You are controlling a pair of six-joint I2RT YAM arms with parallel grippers.
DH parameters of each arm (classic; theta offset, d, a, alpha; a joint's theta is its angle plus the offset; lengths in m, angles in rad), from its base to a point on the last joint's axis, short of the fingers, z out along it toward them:
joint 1: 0 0.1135 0.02 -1.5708
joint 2: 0 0 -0.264 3.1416
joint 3: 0.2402 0 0.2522 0
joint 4: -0.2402 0 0.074 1.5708
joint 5: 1.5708 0 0 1.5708
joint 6: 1.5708 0.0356 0 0
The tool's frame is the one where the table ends.
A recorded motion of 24 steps. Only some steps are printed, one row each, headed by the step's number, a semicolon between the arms.
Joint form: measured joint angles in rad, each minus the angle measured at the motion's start. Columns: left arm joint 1, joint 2, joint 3, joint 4, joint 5, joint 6; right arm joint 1, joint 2, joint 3, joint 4, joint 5, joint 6.
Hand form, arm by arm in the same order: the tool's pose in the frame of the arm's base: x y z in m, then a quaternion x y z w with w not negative. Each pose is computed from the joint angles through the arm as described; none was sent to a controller.
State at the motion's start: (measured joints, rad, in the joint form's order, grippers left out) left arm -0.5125 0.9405 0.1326 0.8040 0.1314 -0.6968; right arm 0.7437 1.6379 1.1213 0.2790 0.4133 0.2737
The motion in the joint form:
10: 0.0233 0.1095 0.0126 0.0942 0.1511 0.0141; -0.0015 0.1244 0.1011 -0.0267 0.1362 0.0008
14: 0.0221 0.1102 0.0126 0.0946 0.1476 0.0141; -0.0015 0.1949 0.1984 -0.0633 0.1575 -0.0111
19: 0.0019 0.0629 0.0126 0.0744 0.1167 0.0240; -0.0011 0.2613 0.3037 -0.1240 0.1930 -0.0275
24: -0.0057 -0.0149 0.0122 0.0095 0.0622 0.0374; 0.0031 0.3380 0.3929 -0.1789 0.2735 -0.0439
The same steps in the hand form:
10: 0.1678 -0.1006 0.1862 0.03091 0.70867 -0.46907 0.52613; 0.3157 0.2643 0.2686 -0.02072 0.78773 0.09050 0.60899
14: 0.1678 -0.1007 0.1862 0.03008 0.70881 -0.46841 0.52657; 0.3304 0.2769 0.2701 -0.02064 0.78922 0.07630 0.60901
19: 0.1634 -0.1015 0.1922 0.03182 0.69943 -0.46719 0.53993; 0.3441 0.2883 0.2725 -0.02052 0.79279 0.05228 0.60690
24: 0.1585 -0.0983 0.1982 0.02045 0.69537 -0.45310 0.55745; 0.3566 0.2993 0.2648 -0.01300 0.79788 0.00646 0.60264

